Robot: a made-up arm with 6 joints.
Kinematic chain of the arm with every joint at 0, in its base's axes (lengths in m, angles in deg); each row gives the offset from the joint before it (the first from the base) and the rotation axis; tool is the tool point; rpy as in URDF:
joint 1: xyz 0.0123 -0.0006 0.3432 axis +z
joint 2: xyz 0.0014 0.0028 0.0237 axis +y
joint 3: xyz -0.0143 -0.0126 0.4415 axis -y
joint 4: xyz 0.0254 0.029 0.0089 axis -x
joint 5: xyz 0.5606 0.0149 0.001 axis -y
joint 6: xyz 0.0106 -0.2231 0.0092 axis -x
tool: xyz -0.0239 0.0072 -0.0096 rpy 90 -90 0
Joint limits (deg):
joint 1: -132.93..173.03
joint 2: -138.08..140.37
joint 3: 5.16..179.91
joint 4: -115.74..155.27
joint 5: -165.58..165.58
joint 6: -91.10..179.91
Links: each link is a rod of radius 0.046 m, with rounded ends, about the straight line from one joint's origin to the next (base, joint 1, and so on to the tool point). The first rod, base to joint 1, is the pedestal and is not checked.
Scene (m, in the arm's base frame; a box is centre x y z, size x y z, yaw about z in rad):
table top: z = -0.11
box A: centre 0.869 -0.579 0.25 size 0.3 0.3 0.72 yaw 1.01
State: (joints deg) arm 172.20 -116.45 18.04 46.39 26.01 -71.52
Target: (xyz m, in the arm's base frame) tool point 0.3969 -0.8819 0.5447
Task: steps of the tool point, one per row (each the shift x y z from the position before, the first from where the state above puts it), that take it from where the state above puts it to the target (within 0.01 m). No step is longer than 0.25 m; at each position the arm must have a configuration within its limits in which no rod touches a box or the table.
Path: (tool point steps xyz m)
1: -0.0621 -0.1512 0.1596
2: -0.1103 -0.1155 0.1452
3: -0.1410 -0.0664 0.1258
4: -0.0065 -0.1974 -0.0902
5: -0.0706 -0.1866 -0.1149
6: -0.1289 -0.1530 -0.1343

